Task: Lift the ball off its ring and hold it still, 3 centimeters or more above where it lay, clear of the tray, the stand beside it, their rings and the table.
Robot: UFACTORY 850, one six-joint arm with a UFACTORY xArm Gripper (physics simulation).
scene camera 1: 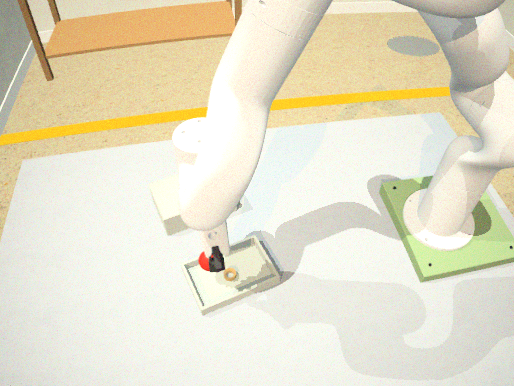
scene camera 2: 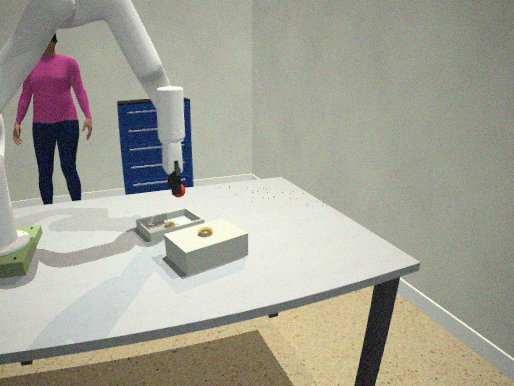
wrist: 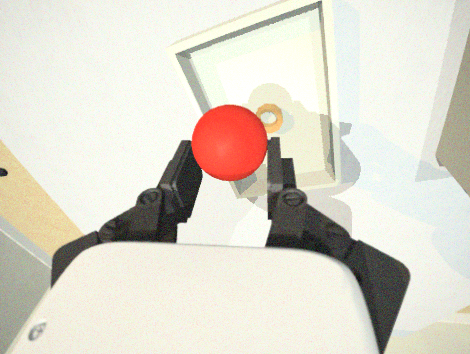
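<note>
The red ball is between the fingertips of my gripper, which is shut on it. In the scene camera 2 view the ball hangs well above the tray, with a gap below it. The tray's ring lies bare on the tray floor. The pale box-shaped stand is beside the tray, with its own ring bare on top; my arm hides that ring in the scene camera 1 view.
The tray and stand rest on the light table. The green base plate under my arm is at the table's side. A blue drawer cabinet and a person in pink are beyond the table.
</note>
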